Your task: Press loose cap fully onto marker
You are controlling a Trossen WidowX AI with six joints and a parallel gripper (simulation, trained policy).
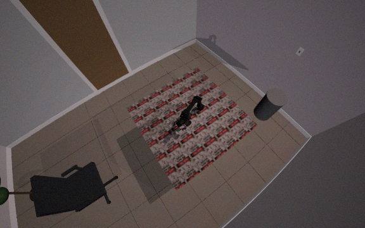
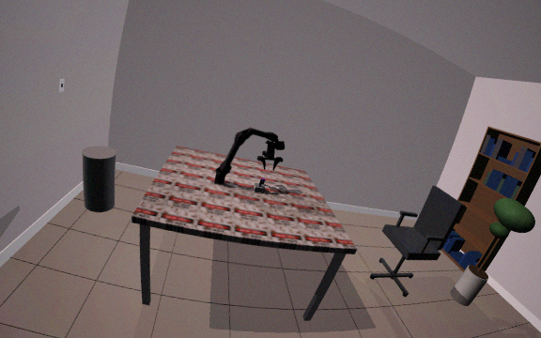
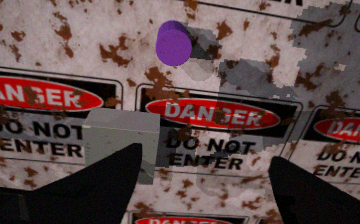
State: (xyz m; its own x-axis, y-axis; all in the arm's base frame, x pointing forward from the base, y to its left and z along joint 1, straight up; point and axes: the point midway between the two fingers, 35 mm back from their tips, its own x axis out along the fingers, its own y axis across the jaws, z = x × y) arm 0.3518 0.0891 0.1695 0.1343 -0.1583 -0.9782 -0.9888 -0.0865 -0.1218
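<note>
Now: gripper tip 110 mm above the purple cap, 30 mm to the right of it and 20 mm past it. Round my gripper tip: holder block 120 mm below, 90 mm to the right, 60 mm behind.
</note>
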